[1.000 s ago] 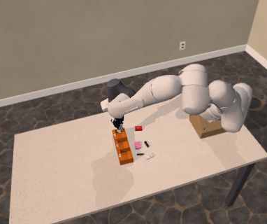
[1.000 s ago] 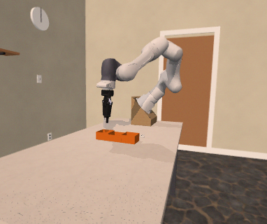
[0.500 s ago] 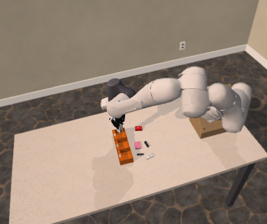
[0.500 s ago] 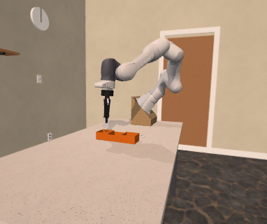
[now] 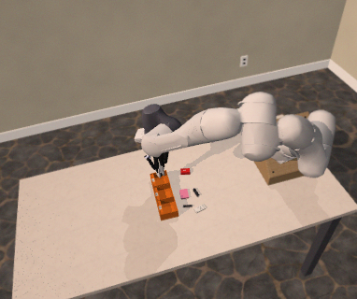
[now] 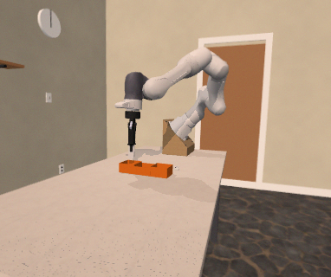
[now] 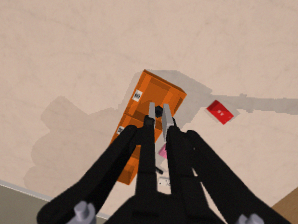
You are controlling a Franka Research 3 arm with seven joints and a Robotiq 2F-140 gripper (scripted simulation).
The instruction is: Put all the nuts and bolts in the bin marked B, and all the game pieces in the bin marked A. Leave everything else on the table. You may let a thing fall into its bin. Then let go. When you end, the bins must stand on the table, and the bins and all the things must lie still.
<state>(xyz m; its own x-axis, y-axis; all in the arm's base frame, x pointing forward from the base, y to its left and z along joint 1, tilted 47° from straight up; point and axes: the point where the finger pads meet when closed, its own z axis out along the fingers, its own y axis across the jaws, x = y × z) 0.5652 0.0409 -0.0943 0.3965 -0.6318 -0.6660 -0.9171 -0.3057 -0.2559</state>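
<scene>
The black nut is 30 mm below my hand. The rest, counted from my hand: pink square 100 mm below, 90 mm to the left, 90 mm behind; orange bin 80 mm to the left, 80 mm below; red piece 140 mm behind, 90 mm below, 40 mm to the right.
</scene>
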